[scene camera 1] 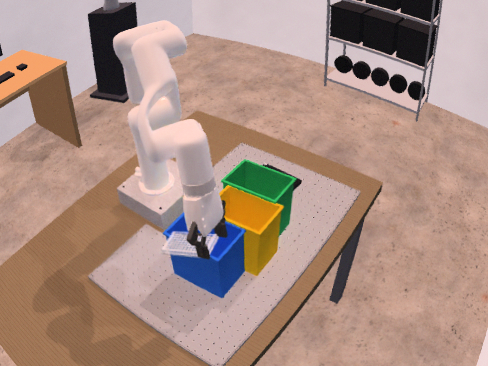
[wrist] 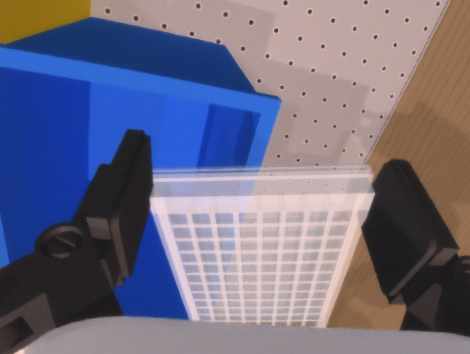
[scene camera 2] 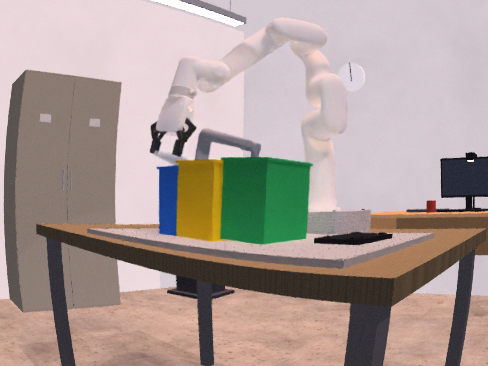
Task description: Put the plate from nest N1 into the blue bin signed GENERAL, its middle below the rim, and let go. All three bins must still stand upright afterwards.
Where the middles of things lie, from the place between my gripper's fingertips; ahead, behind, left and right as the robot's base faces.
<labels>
My gripper is now 6 cm past the gridded plate (scene camera 1: 176,245), 1 cm to the left of it and 1 cm above it. Round my hand: blue bin (scene camera 1: 217,275) 12 cm below, 6 cm to the left, 6 cm behind; then green bin (scene camera 2: 265,200) 31 cm to the left, 12 cm below, 1 cm behind; then yellow bin (scene camera 2: 199,194) 18 cm to the left, 12 cm below.
</labels>
